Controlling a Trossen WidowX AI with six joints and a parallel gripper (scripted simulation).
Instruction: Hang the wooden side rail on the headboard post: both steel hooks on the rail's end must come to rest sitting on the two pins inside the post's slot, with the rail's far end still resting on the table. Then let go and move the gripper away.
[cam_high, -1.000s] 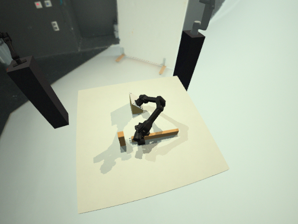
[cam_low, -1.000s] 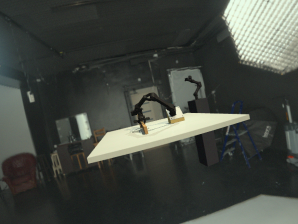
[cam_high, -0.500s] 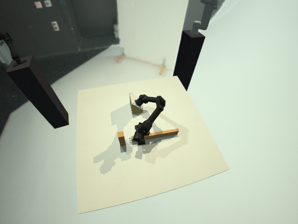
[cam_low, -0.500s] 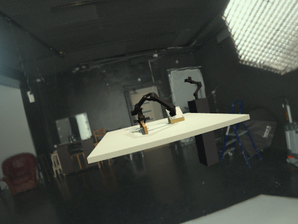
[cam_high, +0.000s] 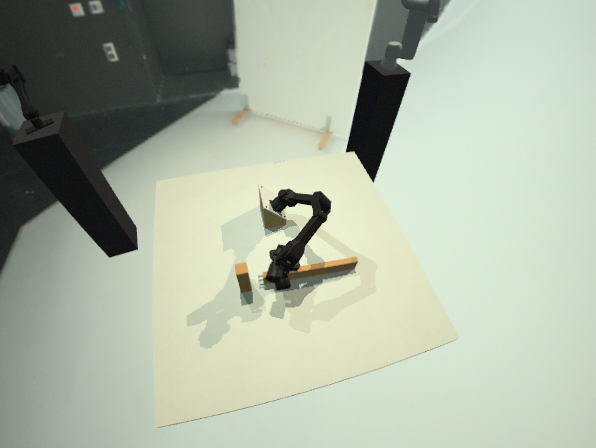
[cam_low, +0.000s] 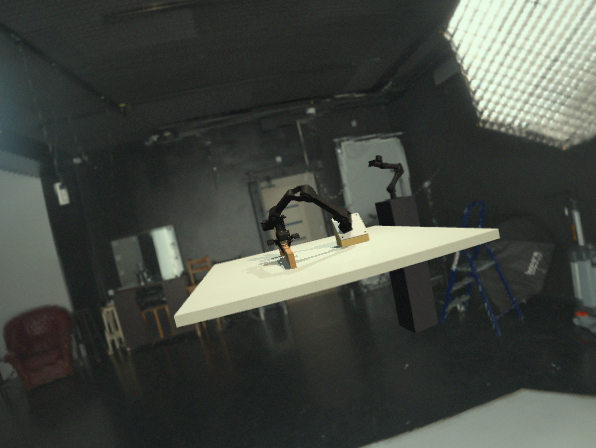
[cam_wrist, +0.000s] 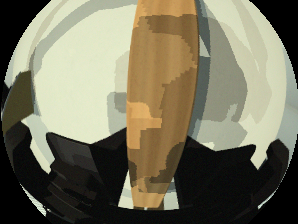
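Right now the wooden headboard post is 16 cm to the right of my gripper tip, 6 cm above it and 2 cm behind it.
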